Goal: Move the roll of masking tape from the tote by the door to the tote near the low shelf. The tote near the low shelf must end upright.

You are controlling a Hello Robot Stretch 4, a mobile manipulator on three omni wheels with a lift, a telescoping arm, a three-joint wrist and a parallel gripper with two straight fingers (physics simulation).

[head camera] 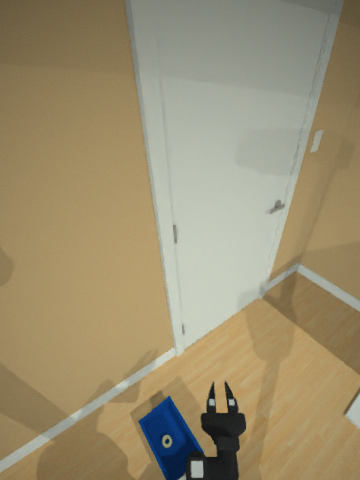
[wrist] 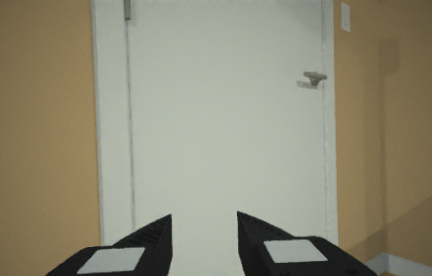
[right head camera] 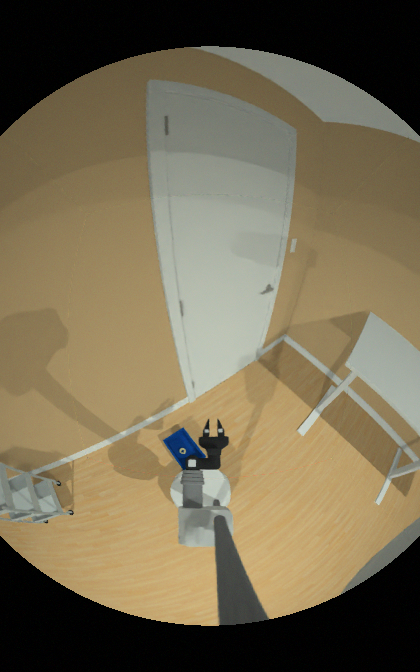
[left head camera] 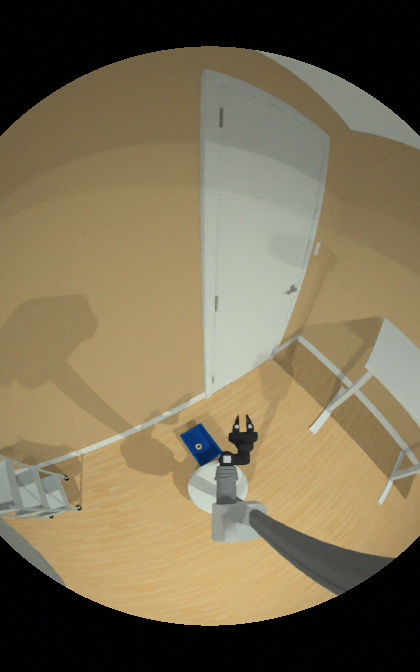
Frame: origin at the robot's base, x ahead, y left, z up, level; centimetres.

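Seen in the pictures: gripper, fingertip midpoint: [head camera: 219,382] [wrist: 205,233] [right head camera: 212,418] [left head camera: 241,414].
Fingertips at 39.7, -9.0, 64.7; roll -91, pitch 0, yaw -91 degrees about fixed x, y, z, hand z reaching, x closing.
Observation:
Pixels of each thing's top centre, then the offset from my fingertips to it, as dx, dy, dz. "pt": a spot on its surface instead. Level surfaces: height alone.
- blue tote at its top centre: [head camera: 169,436] [left head camera: 200,443] [right head camera: 183,448] -5.9, +22.4, -55.5
- masking tape at its top centre: [head camera: 166,440] [left head camera: 198,445] [right head camera: 181,450] -6.3, +24.6, -64.6
- white table at its surface level: dz +27.6
- grey wheeled cart at a spot on its surface: [left head camera: 15,485] pt -76.3, +131.7, -0.1
A blue tote [head camera: 159,418] [left head camera: 193,433] [right head camera: 174,440] stands on the floor by the door, close to the wall. The roll of masking tape [head camera: 170,441] [left head camera: 198,444] [right head camera: 182,448], small and pale, lies inside it on its bottom. My gripper [head camera: 220,384] [left head camera: 243,417] [right head camera: 213,421] [wrist: 205,233] is open and empty. It points toward the door, above the floor and to the right of the tote in the head views. Part of my wrist hides the tote's near corner in the head camera view. The tote near the low shelf and the low shelf do not show in these views.
The white door [head camera: 225,200] [left head camera: 255,240] [right head camera: 220,240] [wrist: 225,125] stands behind the tote. A white table [left head camera: 400,360] [right head camera: 390,355] with splayed feet is at the right. A grey wheeled cart [left head camera: 15,485] [right head camera: 6,487] is at the far left. My round white base [left head camera: 200,487] [right head camera: 180,492] is close to the tote.

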